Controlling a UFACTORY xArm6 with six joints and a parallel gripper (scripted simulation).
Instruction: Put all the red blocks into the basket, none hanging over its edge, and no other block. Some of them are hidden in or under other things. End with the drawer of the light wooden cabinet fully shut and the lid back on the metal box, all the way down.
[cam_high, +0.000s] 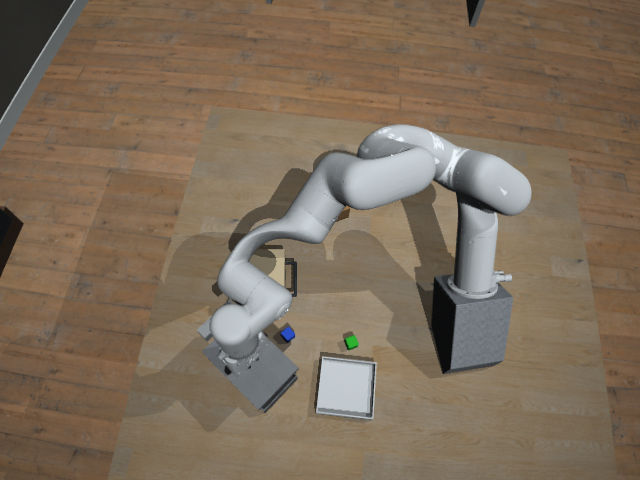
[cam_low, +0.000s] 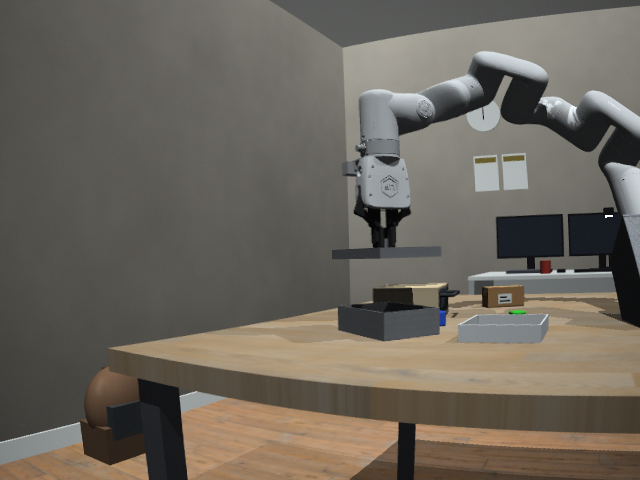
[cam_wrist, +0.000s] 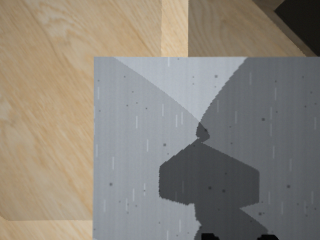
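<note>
My gripper is now 48 cm to the left of the brown cardboard box, 20 cm past it and 15 cm above it. Also, from my hand: light wooden cabinet 24 cm to the right, 15 cm below, 1 cm behind; then grey lid 3 cm below; then grey metal box 16 cm below.
</note>
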